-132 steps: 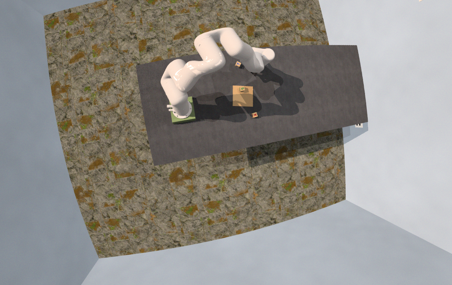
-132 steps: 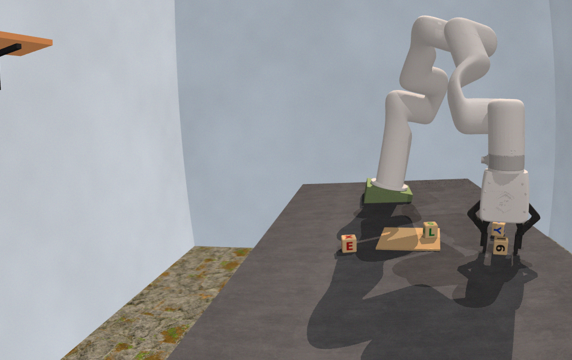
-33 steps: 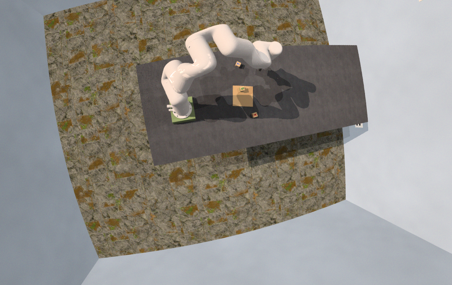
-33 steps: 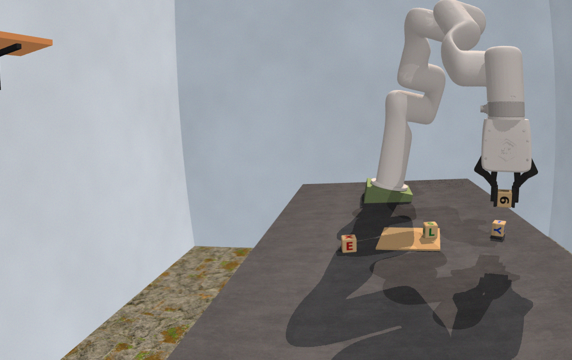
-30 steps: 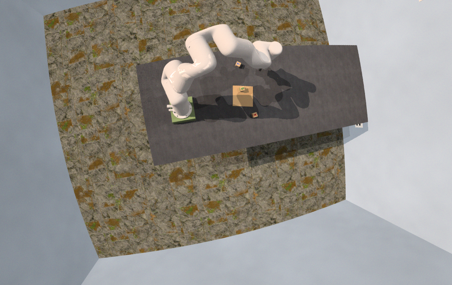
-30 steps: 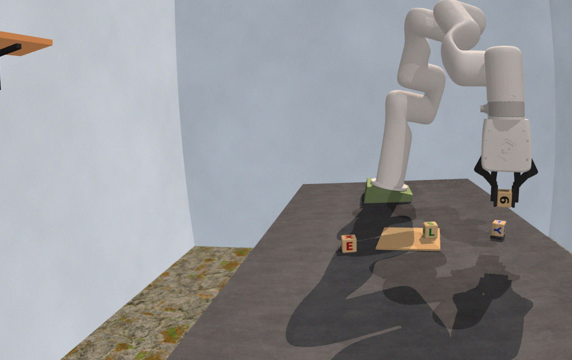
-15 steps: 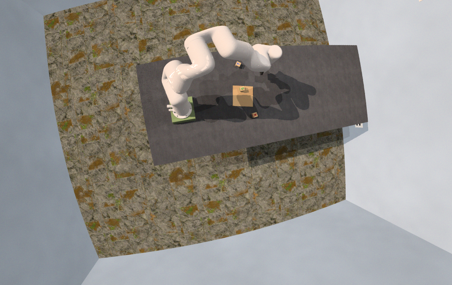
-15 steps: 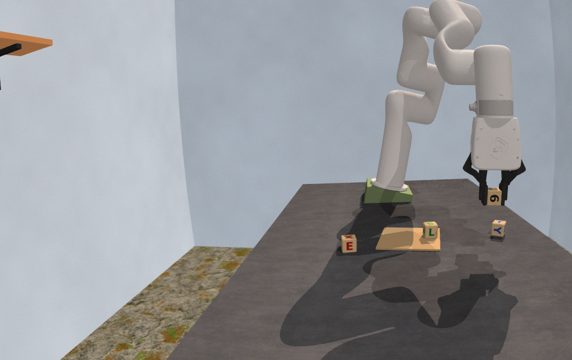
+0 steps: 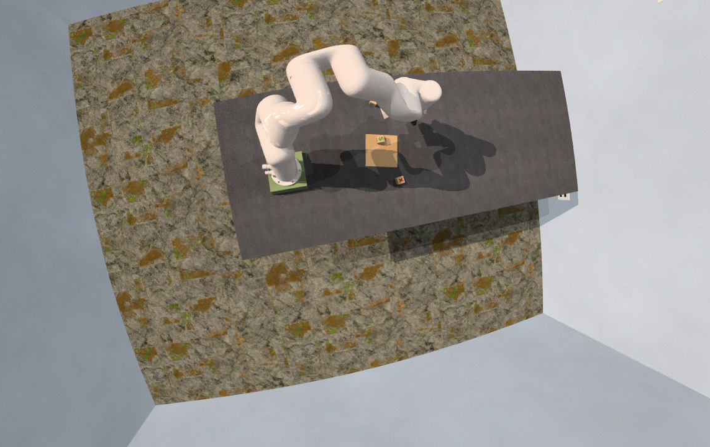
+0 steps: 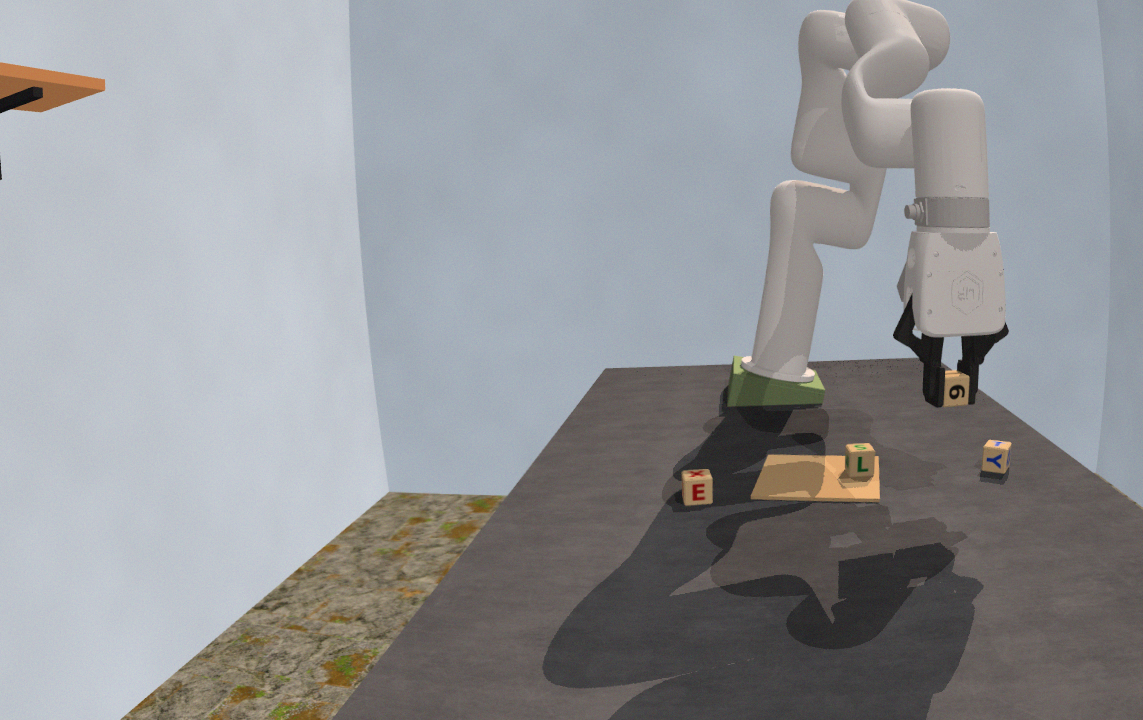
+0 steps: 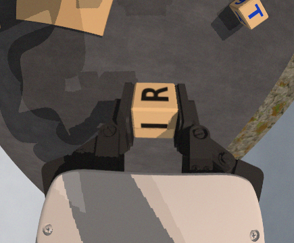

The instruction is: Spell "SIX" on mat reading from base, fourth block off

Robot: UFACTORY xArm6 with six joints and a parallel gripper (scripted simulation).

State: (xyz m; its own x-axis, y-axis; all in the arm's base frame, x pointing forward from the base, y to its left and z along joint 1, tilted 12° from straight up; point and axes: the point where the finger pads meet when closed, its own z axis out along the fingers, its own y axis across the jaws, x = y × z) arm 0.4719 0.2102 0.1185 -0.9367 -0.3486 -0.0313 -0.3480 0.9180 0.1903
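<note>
The tan mat is 70 mm behind my hand, 140 mm to the right of it and 120 mm below it. From my hand the other things lie so: S block (80 mm behind, 90 mm to the right, 110 mm below); blue-lettered block (100 mm behind, 80 mm to the left, 110 mm below); I block (10 mm below).
</note>
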